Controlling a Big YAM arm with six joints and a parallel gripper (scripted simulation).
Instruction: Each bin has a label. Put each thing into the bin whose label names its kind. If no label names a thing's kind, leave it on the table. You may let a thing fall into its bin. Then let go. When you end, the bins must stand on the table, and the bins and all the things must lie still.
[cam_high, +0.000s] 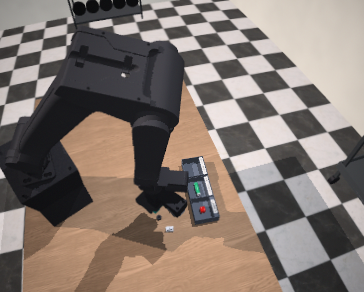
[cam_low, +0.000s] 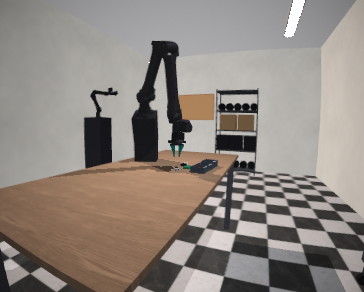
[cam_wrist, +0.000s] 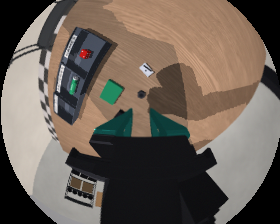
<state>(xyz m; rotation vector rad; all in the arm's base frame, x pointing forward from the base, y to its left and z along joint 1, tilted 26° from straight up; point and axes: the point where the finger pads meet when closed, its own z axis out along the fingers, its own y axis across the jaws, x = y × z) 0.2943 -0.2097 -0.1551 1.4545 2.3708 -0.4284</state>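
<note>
My gripper is now 70 mm above the small black piece. Round my hand: black-and-white block: 30 mm ahead, 100 mm to the left, 70 mm below; small white piece: 20 mm ahead, 60 mm to the right, 70 mm below; flat green square: 70 mm ahead, 20 mm to the left, 70 mm below.
</note>
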